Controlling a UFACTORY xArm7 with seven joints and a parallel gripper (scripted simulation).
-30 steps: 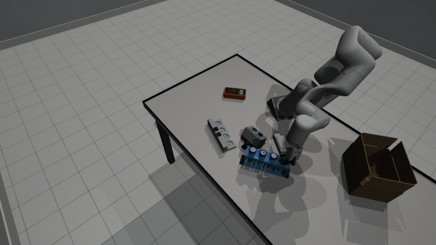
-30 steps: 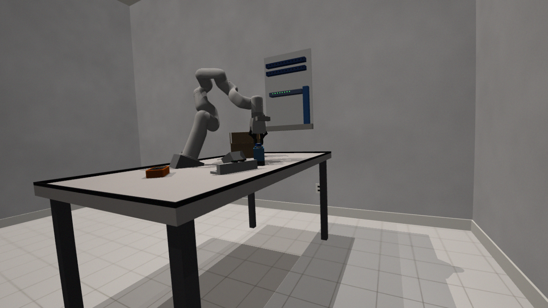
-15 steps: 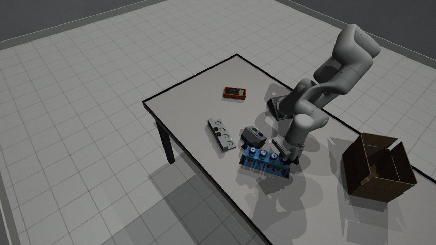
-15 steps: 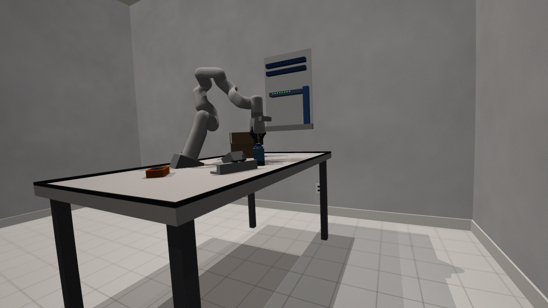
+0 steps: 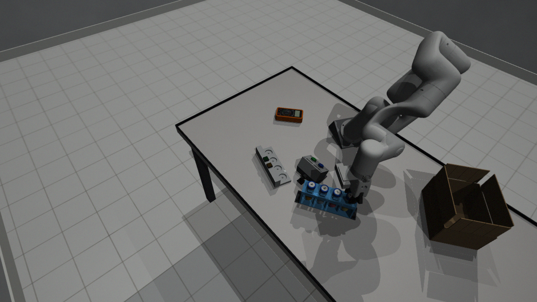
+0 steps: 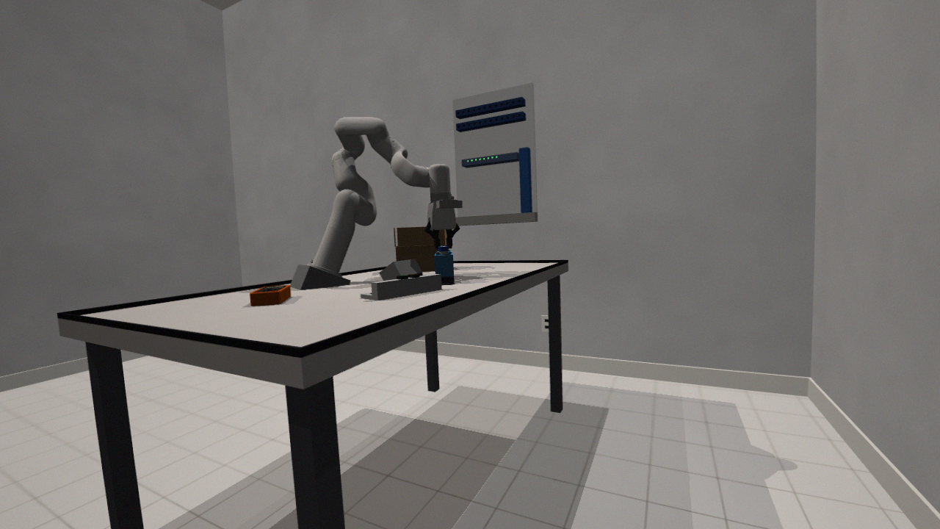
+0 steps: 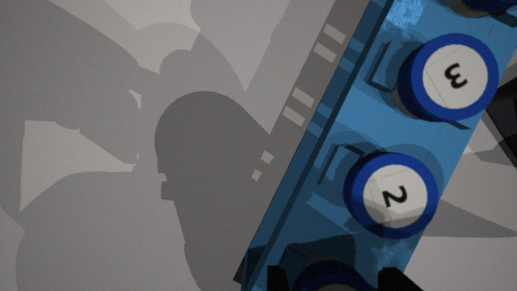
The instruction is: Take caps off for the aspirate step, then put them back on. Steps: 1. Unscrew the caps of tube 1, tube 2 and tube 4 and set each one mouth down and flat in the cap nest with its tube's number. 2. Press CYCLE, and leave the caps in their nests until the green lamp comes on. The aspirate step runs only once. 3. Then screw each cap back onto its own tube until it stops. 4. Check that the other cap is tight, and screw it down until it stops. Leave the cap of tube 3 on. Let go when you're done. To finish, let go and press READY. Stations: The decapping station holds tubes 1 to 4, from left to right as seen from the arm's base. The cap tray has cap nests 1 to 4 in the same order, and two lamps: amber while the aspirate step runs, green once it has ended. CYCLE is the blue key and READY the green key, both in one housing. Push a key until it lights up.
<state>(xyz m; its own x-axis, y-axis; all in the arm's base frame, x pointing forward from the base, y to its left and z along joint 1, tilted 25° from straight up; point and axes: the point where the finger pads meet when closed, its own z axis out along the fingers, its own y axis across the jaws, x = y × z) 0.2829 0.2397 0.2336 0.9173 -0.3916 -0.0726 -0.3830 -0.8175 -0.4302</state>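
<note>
The cap 1 is 10 mm below my hand. The rest, counted from my hand: cap 3: 80 mm to the right, 70 mm ahead, 10 mm below; cap 2: 40 mm to the right, 30 mm ahead, 10 mm below; cap 4: 120 mm to the right, 100 mm ahead, 10 mm below.
</note>
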